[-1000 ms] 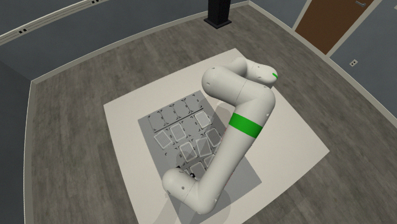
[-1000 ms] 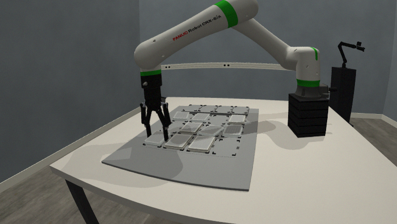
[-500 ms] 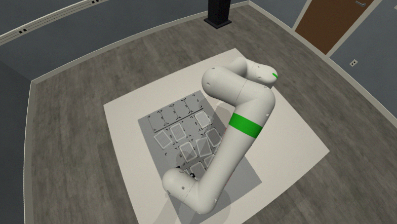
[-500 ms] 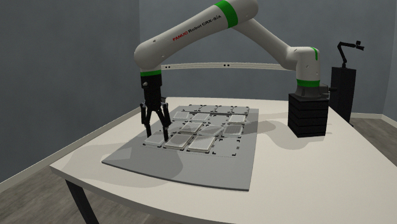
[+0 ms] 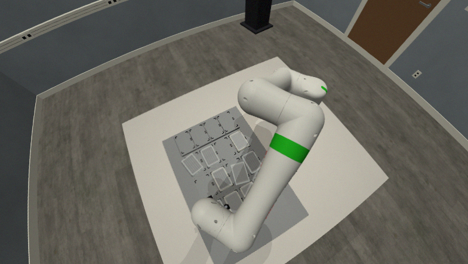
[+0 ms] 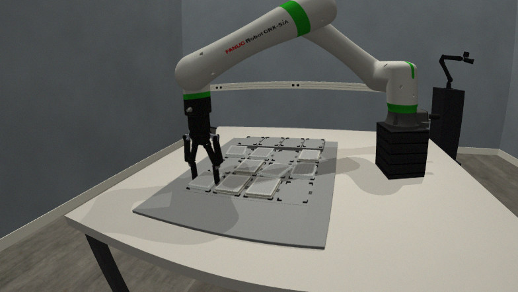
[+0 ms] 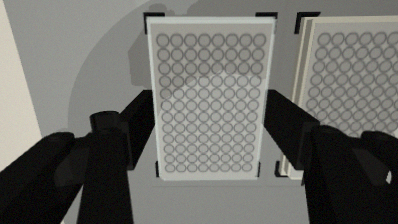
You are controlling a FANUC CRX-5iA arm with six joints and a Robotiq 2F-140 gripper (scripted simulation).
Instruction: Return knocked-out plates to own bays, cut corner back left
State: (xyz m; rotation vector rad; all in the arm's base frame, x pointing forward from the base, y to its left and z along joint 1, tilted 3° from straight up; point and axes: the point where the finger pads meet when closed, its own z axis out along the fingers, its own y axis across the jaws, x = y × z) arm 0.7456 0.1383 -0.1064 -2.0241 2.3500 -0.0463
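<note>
The plate is 240 mm behind my hand, 110 mm to the right of it and 20 mm below it. Also, from my hand: label 43 (90 mm behind, 320 mm to the right, 30 mm below).
</note>
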